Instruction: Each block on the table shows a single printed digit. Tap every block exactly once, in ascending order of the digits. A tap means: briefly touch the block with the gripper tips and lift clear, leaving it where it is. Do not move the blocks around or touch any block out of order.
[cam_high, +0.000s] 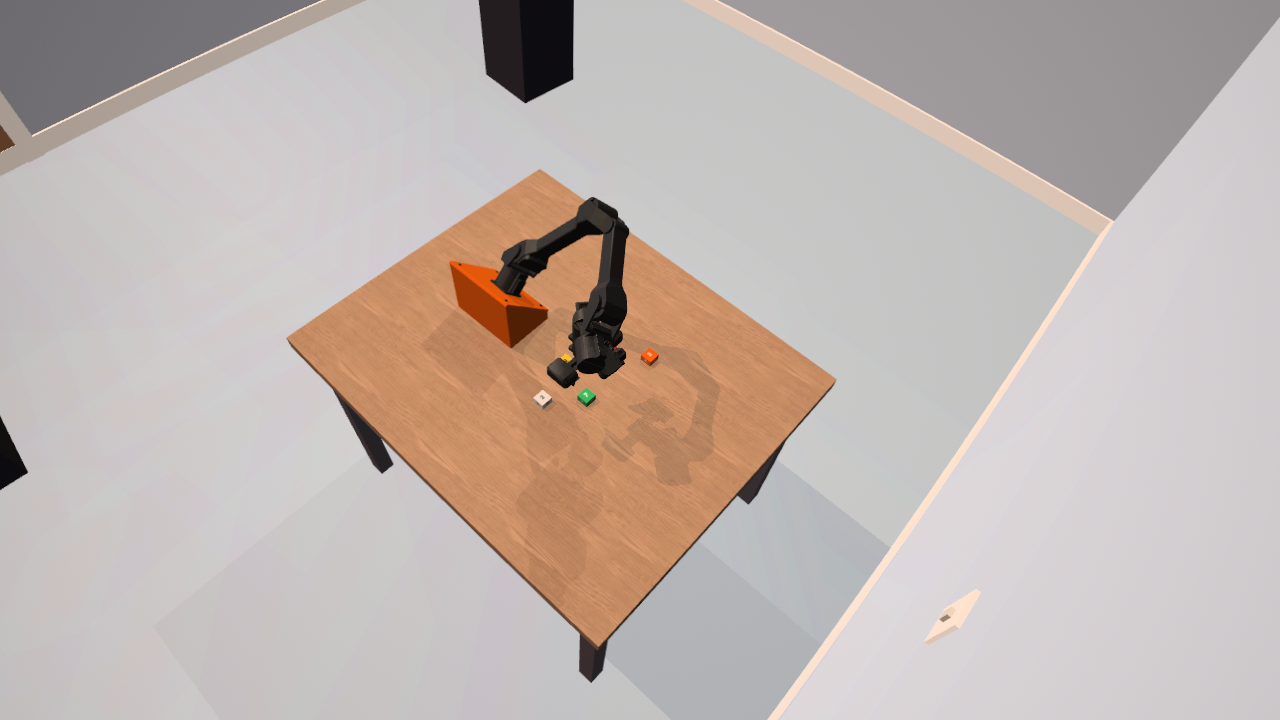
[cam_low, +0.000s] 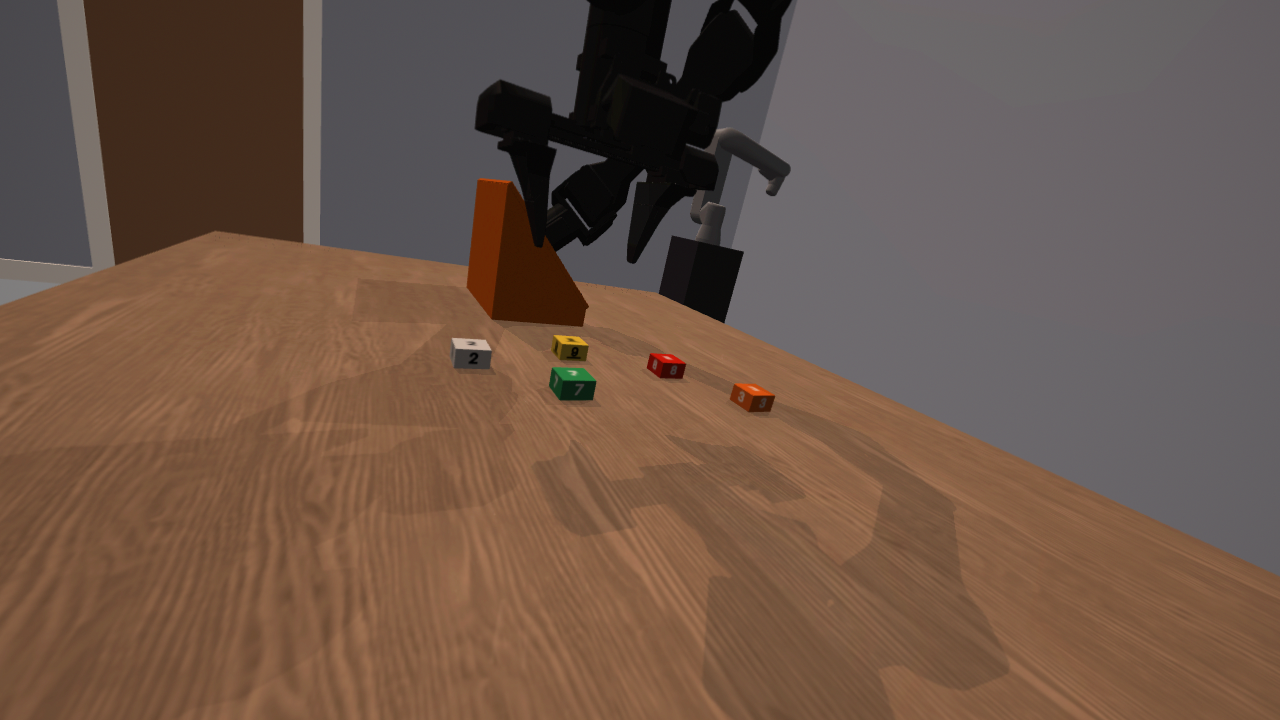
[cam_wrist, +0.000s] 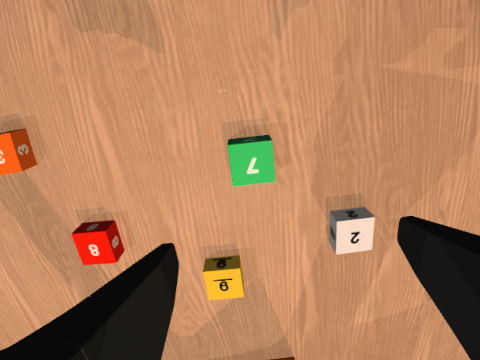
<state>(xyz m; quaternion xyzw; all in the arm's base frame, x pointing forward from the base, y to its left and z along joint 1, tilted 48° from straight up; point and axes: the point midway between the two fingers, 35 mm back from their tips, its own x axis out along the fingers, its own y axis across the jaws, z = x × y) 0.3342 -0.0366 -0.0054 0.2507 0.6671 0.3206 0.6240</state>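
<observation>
The white block marked 2 is 7 cm behind my gripper tip, 8 cm to the right of it and 12 cm below it. From my gripper tip the other things lie so: green block marked 7 (1 cm to the left, 12 cm below); red block marked 8 (7 cm behind, 14 cm to the left, 12 cm below); yellow block (11 cm behind, 4 cm to the left, 12 cm below).
</observation>
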